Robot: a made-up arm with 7 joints. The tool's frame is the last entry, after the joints. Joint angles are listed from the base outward. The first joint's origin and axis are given. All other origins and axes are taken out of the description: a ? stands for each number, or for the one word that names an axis. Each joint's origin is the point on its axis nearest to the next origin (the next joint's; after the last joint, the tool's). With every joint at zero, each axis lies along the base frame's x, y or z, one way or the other. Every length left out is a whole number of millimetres.
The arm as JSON. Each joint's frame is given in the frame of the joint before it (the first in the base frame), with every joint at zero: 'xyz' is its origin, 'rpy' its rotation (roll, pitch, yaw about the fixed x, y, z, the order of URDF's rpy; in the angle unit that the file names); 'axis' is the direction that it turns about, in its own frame. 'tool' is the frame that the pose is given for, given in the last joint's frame.
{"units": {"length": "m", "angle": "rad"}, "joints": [
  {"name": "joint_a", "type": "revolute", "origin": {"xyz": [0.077, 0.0, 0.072], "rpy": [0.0, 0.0, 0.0]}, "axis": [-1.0, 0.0, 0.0]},
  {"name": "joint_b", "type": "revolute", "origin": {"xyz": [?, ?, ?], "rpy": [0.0, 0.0, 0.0]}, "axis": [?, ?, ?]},
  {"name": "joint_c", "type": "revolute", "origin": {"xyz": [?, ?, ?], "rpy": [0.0, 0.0, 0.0]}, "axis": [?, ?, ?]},
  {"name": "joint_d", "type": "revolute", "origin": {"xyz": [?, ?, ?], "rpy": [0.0, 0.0, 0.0]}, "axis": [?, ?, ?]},
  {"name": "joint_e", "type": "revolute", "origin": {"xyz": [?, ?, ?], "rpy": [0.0, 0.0, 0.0]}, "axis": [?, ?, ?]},
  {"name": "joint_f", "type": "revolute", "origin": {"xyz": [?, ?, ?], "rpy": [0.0, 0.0, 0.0]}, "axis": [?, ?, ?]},
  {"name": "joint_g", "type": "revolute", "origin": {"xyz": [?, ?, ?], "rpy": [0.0, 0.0, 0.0]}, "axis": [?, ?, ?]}
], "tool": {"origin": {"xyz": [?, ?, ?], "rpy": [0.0, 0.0, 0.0]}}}
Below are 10 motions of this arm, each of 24 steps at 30 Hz.
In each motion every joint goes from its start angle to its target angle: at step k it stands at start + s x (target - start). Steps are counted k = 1, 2, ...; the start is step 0. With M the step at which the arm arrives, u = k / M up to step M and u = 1 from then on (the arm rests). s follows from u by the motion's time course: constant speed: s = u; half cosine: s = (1 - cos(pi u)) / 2; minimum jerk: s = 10 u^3 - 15 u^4 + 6 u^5.
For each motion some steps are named. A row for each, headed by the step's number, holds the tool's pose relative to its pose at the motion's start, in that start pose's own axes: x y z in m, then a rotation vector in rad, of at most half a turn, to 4 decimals.
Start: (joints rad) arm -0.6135 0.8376 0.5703 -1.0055 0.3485 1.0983 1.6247
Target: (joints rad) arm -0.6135 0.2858 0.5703 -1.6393 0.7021 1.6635 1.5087
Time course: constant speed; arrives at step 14
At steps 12, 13, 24:
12: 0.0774 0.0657 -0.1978 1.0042 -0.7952 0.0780
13: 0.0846 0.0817 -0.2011 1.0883 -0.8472 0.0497
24: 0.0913 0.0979 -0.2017 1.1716 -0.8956 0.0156

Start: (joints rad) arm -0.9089 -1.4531 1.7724 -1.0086 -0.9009 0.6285 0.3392
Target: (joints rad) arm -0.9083 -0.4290 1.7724 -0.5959 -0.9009 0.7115 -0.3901
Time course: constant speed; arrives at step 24
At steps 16, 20, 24:
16: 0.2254 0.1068 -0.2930 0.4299 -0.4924 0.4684
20: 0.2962 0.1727 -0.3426 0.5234 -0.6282 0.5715
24: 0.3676 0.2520 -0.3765 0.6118 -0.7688 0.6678

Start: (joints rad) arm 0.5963 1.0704 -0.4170 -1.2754 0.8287 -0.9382 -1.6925
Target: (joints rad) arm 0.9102 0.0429 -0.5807 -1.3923 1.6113 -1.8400 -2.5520
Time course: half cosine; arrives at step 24
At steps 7, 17, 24:
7: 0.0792 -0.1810 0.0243 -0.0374 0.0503 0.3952
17: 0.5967 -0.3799 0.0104 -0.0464 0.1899 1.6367
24: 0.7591 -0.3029 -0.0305 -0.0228 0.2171 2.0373

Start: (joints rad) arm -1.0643 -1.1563 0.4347 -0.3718 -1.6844 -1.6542 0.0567
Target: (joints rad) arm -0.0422 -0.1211 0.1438 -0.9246 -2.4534 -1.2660 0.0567
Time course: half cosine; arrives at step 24
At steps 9, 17, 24:
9: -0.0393 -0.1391 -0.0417 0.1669 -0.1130 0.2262
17: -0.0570 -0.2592 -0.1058 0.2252 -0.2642 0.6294
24: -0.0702 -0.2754 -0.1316 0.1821 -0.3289 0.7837

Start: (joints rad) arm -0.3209 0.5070 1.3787 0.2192 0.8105 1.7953 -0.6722
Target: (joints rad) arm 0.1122 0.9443 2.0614 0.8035 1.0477 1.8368 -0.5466
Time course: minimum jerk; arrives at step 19
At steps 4, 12, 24:
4: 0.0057 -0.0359 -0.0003 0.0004 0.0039 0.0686
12: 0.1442 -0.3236 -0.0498 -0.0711 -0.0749 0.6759
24: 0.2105 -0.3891 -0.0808 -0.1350 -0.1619 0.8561

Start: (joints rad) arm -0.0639 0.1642 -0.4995 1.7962 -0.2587 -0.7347 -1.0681
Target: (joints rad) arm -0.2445 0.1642 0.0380 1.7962 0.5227 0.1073 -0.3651
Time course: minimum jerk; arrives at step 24
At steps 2, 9, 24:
2: 0.0007 0.0025 0.0073 -0.0057 0.0097 -0.0039
9: 0.1265 0.1818 0.3433 -0.3507 0.4991 -0.2084
24: 0.7665 0.7168 0.3693 -1.6664 1.5119 -0.4441

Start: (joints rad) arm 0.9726 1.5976 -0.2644 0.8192 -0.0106 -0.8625 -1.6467
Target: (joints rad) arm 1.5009 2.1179 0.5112 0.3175 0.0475 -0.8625 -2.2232
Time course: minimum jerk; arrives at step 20
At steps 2, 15, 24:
2: 0.0008 -0.0020 0.0011 0.0006 0.0027 0.0044
15: 0.1379 -0.1037 -0.1077 0.1865 -0.0188 0.3160
24: 0.1608 -0.1104 -0.1475 0.2131 -0.0678 0.3478

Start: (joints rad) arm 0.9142 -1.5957 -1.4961 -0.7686 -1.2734 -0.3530 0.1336
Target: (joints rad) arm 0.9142 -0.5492 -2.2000 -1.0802 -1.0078 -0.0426 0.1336
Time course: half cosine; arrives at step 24
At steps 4, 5, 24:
4: -0.0077 0.0240 0.0662 -0.1227 0.0004 -0.0163
5: -0.0118 0.0401 0.1013 -0.1893 0.0022 -0.0257
24: 0.1264 0.8613 0.5031 -1.7662 0.4672 -0.3203

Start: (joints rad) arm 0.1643 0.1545 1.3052 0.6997 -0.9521 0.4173 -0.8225
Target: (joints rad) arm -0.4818 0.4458 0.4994 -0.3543 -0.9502 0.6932 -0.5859
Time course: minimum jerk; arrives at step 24
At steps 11, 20, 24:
11: 0.3458 -0.2072 -0.2217 0.2658 -0.0398 0.5273
20: 0.8628 -0.0608 -0.4025 0.4110 -0.2812 1.1116
24: 0.8924 -0.0407 -0.4039 0.4131 -0.3047 1.1429

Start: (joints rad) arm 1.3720 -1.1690 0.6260 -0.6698 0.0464 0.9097 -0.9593
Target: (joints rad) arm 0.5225 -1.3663 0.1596 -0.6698 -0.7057 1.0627 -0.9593
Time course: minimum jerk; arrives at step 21
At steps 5, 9, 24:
5: -0.0062 -0.0080 -0.0251 -0.0720 -0.0442 -0.0598
9: -0.0212 -0.0610 -0.0921 -0.3037 -0.1835 -0.2193
24: -0.0957 -0.3056 -0.1042 -0.9102 -0.4878 -0.4439

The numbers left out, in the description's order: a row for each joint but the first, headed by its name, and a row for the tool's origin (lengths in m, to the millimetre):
joint_b: xyz 0.0 0.059 -0.165, axis 0.0 0.0 -1.0
joint_c: xyz -0.007 0.108 0.0, axis 0.0 1.0 0.0
joint_d: xyz -0.067 0.0 -0.361, axis 0.0 0.0 -1.0
joint_e: xyz -0.018 -0.074 0.0, axis -1.0 0.0 0.0
joint_f: xyz 0.0 -0.114 0.098, axis -1.0 0.0 0.0
joint_g: xyz 0.0 -0.155 0.036, axis 0.0 0.0 -1.0
tool: xyz -0.385 -0.089 0.0

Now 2 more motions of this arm.
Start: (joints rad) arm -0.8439 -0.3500 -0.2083 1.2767 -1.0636 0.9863 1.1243
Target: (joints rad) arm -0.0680 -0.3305 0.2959 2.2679 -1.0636 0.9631 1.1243
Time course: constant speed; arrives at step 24
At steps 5, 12, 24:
5: 0.0636 0.0276 -0.0214 0.0412 -0.2205 -0.1761
12: 0.1621 0.0900 -0.0478 0.1826 -0.5192 -0.4325
24: 0.3695 0.2528 -0.0353 0.6475 -0.9541 -0.8604

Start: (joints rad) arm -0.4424 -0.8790 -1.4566 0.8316 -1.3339 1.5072 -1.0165
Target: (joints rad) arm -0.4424 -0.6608 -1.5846 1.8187 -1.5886 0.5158 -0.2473
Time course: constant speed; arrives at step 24
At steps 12, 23, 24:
12: 0.1390 0.4492 -0.3164 0.2772 -0.5984 -0.8581
23: 0.6123 0.5949 -0.4280 0.5684 -1.3110 -1.4325
24: 0.6573 0.5905 -0.4259 0.5983 -1.3847 -1.4664

